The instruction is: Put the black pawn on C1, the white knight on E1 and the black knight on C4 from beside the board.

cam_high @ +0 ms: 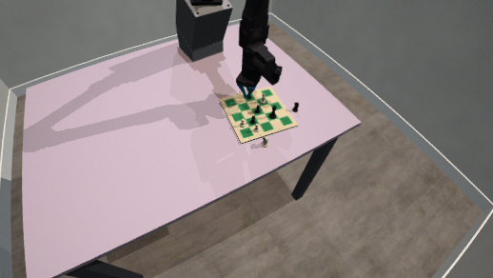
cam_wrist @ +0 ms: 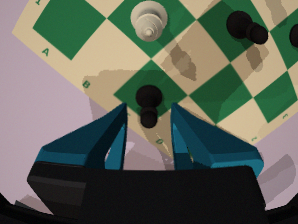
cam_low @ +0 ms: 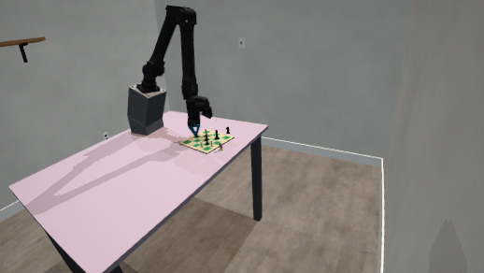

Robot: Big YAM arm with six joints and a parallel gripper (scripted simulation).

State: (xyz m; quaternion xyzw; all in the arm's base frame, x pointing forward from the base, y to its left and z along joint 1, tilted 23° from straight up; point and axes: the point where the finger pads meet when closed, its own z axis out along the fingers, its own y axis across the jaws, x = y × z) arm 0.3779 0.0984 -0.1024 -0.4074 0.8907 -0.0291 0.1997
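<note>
The white knight is 220 mm ahead of my hand, 20 mm to the right of it and 10 mm below it. The rest, counted from my hand: black knight (100 mm ahead, 150 mm to the left, 10 mm below); chessboard (80 mm ahead, 10 mm to the left, 20 mm below).
</note>
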